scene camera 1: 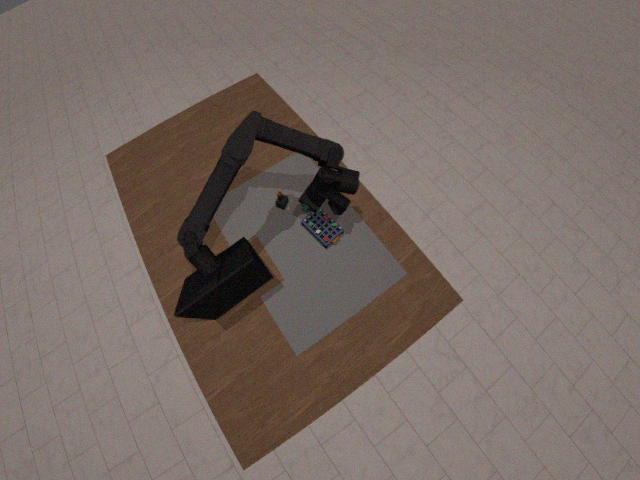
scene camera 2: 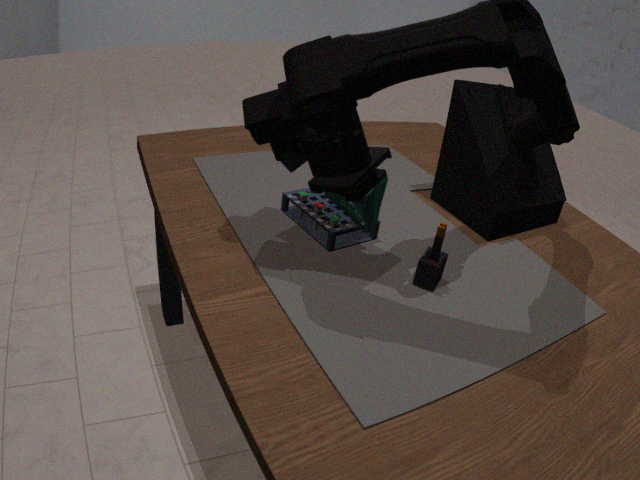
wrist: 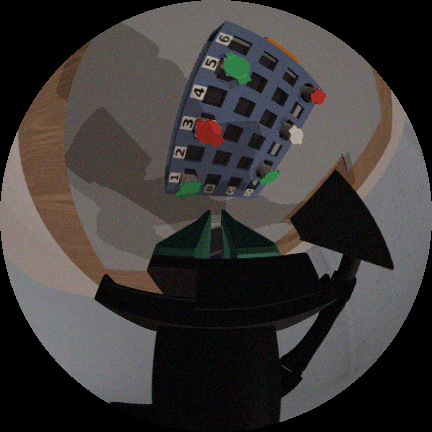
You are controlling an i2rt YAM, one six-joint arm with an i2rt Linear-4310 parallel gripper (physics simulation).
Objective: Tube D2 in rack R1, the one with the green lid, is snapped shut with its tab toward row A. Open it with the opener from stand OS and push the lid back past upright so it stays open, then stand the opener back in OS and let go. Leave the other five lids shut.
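The blue rack R1 stands on the mat. Tube D2's green lid looks shut; my arm hides it in the second scene view. The opener, dark with an orange top, stands upright in the black stand OS, apart from the rack. My gripper has its green fingers nearly together, a narrow gap between the tips and nothing held. It is low at the rack's column-1 end. In the wrist view the fingers largely cover the stand's area.
Other lids are green A1, red A3, green A5, white D4 and red D6. The black arm base stands beside the grey mat.
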